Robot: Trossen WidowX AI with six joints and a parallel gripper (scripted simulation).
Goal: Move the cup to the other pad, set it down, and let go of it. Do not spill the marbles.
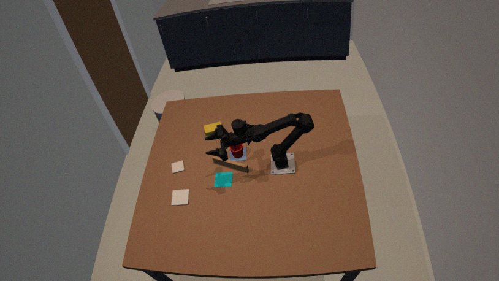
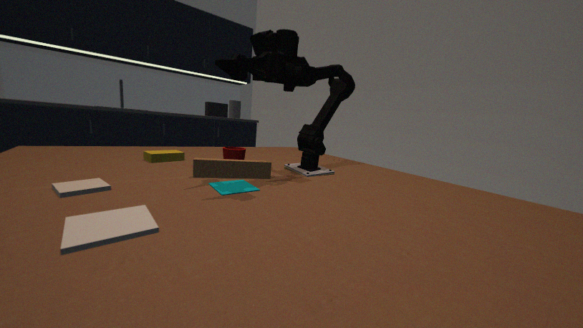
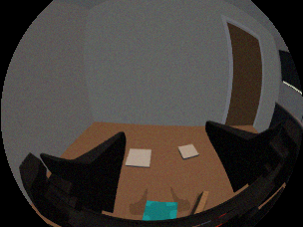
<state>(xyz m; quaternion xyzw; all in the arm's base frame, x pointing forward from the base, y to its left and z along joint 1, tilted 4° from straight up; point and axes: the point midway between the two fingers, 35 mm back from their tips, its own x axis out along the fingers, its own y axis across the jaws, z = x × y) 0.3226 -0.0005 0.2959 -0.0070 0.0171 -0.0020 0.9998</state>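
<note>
Now: the red cup 140 mm behind my gripper tip, 160 mm to the right of it and 250 mm below it. The rest, counted from my gripper tip: teal pad: 30 mm behind, 300 mm below; then low wooden bar: 80 mm behind, 80 mm to the right, 280 mm below.
</note>
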